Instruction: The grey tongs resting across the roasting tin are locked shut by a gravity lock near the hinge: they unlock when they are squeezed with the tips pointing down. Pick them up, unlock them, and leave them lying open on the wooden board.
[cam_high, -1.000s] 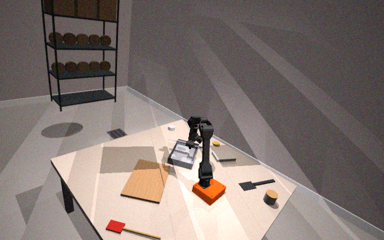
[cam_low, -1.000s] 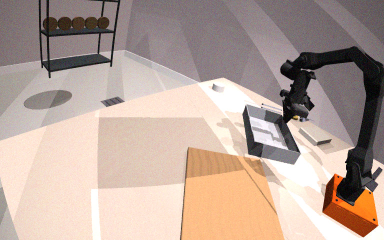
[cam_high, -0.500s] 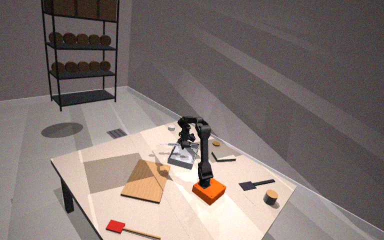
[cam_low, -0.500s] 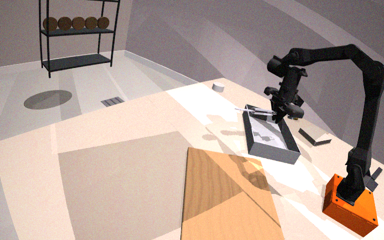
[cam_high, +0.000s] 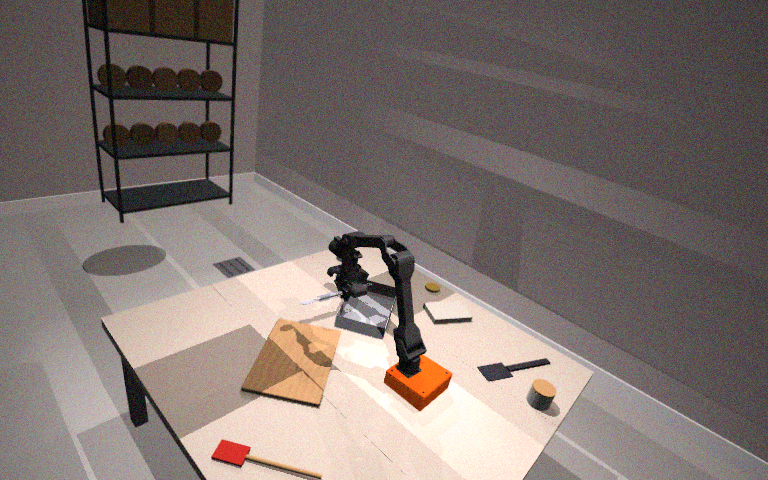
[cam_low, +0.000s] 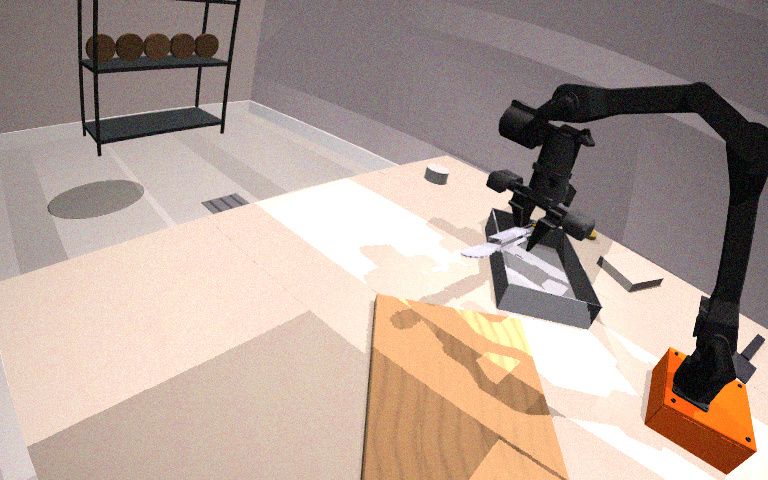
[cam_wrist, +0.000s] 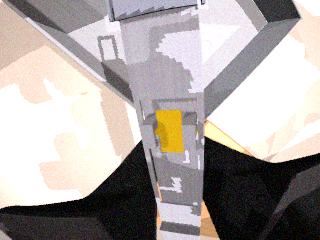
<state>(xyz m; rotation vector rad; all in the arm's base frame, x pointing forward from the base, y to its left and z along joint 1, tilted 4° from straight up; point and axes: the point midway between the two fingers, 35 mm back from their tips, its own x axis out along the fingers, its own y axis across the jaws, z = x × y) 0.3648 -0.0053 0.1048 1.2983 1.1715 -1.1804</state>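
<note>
My gripper tip is 40 mm below the yellow lock piece and 20 mm to the left of it. Also, from my gripper tip: roasting tin (140 mm to the right, 80 mm below); wooden board (260 mm to the left, 100 mm below, 100 mm behind); pale flat block (440 mm to the right, 180 mm behind, 90 mm below).
</note>
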